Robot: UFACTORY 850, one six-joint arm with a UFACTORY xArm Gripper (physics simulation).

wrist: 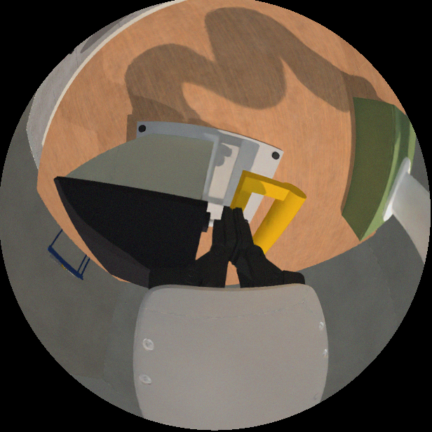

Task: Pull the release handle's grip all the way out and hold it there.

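The yellow release handle (285, 211) is a looped frame with a thick rounded grip bar on its right side. It stands beside a grey-green housing with a black face (130, 225), over a light grey mounting plate (263, 161) with dark screws. My gripper (228, 218) is shut, its black fingertips together and no part of the handle visible between them. The fingertips overlap the lower end of the handle's left bar in the view; whether they touch it I cannot tell. The fingers hide the handle's lower left part. The grip bar lies to the right of the fingers.
A green block-like object (372, 165) stands at the right, with a white rounded part (399, 195) beside it. The wooden table top (315, 125) has a pale edge at the upper left. A blue frame (66, 263) shows beyond the table at the lower left.
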